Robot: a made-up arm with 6 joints. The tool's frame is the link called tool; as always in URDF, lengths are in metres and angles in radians. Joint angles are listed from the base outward.
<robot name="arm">
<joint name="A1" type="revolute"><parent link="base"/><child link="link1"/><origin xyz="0.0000 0.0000 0.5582" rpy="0.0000 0.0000 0.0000"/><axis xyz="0 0 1"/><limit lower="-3.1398" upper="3.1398"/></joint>
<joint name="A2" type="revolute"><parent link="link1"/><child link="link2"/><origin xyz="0.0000 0.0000 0.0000" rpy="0.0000 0.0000 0.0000"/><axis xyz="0 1 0"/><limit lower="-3.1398" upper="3.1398"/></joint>
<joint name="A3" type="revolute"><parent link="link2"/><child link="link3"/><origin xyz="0.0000 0.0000 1.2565" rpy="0.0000 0.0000 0.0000"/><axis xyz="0 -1 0"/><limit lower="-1.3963" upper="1.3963"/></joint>
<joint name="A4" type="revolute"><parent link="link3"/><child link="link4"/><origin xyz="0.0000 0.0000 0.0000" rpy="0.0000 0.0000 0.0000"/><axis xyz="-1 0 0"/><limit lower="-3.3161" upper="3.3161"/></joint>
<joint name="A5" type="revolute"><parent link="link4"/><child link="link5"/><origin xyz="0.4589 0.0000 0.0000" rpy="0.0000 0.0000 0.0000"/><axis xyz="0 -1 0"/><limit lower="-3.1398" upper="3.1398"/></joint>
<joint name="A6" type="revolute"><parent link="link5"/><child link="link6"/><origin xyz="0.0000 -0.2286 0.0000" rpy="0.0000 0.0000 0.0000"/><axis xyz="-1 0 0"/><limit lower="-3.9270" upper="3.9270"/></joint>
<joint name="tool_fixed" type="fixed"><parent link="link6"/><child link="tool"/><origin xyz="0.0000 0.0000 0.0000" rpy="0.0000 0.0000 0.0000"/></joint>
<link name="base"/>
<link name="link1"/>
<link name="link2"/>
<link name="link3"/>
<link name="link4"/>
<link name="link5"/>
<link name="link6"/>
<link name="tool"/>
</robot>
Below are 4 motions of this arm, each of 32 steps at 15 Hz.
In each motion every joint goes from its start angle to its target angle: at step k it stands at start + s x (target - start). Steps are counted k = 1, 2, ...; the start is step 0. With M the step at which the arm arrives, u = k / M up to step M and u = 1 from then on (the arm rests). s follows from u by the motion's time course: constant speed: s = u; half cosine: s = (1 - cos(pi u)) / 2; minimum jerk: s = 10 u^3 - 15 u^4 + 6 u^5.
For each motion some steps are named. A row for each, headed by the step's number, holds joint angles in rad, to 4 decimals.
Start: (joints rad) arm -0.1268 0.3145 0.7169 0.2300 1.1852 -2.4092
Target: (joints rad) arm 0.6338 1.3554 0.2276 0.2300 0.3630 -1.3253
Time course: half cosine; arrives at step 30
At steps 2, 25, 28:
2: -0.1185 0.3259 0.7116 0.2300 1.1762 -2.3974
25: 0.5828 1.2857 0.2604 0.2300 0.4181 -1.3979
28: 0.6255 1.3440 0.2329 0.2300 0.3720 -1.3371

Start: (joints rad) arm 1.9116 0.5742 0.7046 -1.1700 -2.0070 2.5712
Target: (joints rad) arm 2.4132 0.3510 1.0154 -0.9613 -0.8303 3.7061
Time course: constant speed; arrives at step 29
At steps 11, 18, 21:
11: 2.1019 0.4895 0.8225 -1.0908 -1.5607 3.0017
18: 2.2229 0.4357 0.8975 -1.0405 -1.2766 3.2756
21: 2.2748 0.4126 0.9297 -1.0189 -1.1549 3.3930

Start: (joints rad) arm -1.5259 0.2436 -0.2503 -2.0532 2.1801 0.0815
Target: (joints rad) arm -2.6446 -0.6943 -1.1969 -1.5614 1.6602 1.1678
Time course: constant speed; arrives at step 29
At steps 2, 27, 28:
2: -1.6031 0.1789 -0.3156 -2.0193 2.1442 0.1564
27: -2.5674 -0.6296 -1.1316 -1.5953 1.6961 1.0929
28: -2.6060 -0.6620 -1.1643 -1.5784 1.6781 1.1303

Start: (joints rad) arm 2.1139 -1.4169 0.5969 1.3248 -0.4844 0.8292
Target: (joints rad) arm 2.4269 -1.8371 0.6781 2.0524 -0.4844 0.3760
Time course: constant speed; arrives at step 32
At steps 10, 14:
10: 2.2117 -1.5482 0.6223 1.5522 -0.4844 0.6876
14: 2.2508 -1.6007 0.6324 1.6431 -0.4844 0.6309

